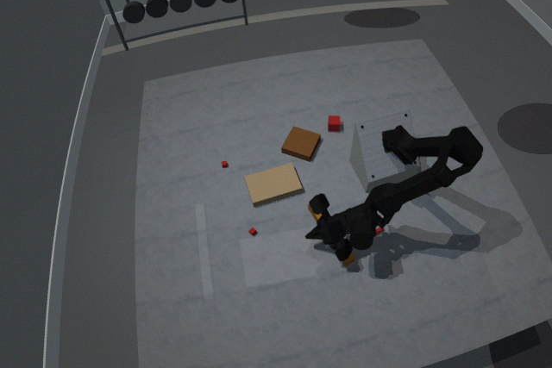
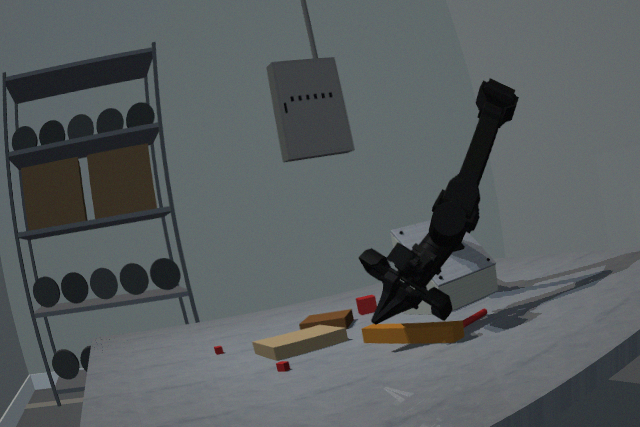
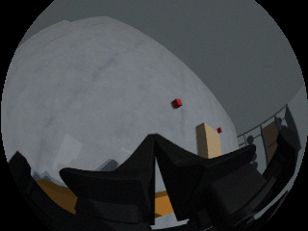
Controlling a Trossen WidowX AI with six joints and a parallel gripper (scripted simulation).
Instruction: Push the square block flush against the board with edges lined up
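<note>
Right now the tan slab is 40 mm ahead of my gripper tip, 220 mm to the right of it and 50 mm below it. From my gripper tip the other things lie so: long orange bar: 80 mm behind, 10 mm to the right, 50 mm below; red stick: 200 mm behind, 30 mm to the left, 60 mm below; brown square block: 90 mm behind, 350 mm to the right, 50 mm below.
</note>
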